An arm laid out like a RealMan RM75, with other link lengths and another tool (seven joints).
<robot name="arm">
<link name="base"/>
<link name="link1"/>
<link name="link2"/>
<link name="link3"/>
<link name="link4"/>
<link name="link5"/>
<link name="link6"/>
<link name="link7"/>
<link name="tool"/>
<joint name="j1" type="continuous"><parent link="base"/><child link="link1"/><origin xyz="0.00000 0.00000 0.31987" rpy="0.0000 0.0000 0.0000"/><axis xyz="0 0 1"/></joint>
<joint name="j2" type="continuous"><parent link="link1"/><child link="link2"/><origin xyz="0.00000 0.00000 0.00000" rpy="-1.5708 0.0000 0.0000"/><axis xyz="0 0 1"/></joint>
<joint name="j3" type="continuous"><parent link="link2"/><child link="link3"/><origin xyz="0.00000 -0.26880 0.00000" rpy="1.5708 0.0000 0.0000"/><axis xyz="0 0 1"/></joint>
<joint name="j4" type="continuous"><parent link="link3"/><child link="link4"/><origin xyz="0.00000 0.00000 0.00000" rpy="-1.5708 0.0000 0.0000"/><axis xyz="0 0 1"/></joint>
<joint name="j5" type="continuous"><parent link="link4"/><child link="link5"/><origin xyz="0.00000 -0.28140 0.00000" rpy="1.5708 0.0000 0.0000"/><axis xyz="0 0 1"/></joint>
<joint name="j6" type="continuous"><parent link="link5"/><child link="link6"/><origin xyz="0.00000 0.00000 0.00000" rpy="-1.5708 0.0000 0.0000"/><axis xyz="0 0 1"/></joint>
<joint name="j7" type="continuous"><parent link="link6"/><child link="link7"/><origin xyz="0.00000 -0.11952 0.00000" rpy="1.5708 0.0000 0.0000"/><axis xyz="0 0 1"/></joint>
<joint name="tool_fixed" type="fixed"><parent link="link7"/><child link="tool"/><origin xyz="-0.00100 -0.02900 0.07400" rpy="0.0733 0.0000 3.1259"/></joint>
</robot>
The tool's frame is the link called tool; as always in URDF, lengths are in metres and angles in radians. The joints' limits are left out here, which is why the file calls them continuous.
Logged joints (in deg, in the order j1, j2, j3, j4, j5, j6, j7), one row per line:
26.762 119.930 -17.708 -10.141 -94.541 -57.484 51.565
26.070 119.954 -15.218 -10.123 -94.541 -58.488 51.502
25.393 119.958 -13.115 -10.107 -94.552 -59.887 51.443
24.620 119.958 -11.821 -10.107 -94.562 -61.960 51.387
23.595 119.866 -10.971 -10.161 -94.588 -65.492 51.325
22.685 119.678 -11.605 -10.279 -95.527 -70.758 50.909
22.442 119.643 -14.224 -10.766 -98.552 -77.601 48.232
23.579 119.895 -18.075 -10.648 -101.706 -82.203 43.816
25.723 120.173 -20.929 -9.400 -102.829 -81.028 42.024
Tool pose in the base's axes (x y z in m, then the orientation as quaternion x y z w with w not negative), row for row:
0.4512 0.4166 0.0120 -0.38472 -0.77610 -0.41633 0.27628
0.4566 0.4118 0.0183 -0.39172 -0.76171 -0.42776 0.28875
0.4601 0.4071 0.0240 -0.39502 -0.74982 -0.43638 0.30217
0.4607 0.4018 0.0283 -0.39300 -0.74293 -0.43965 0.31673
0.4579 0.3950 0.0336 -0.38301 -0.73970 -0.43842 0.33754
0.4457 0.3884 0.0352 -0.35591 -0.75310 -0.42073 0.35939
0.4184 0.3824 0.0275 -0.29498 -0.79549 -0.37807 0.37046
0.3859 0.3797 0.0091 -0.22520 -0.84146 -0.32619 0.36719
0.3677 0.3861 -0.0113 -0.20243 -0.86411 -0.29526 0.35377
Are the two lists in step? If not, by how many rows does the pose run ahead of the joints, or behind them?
They are in step.
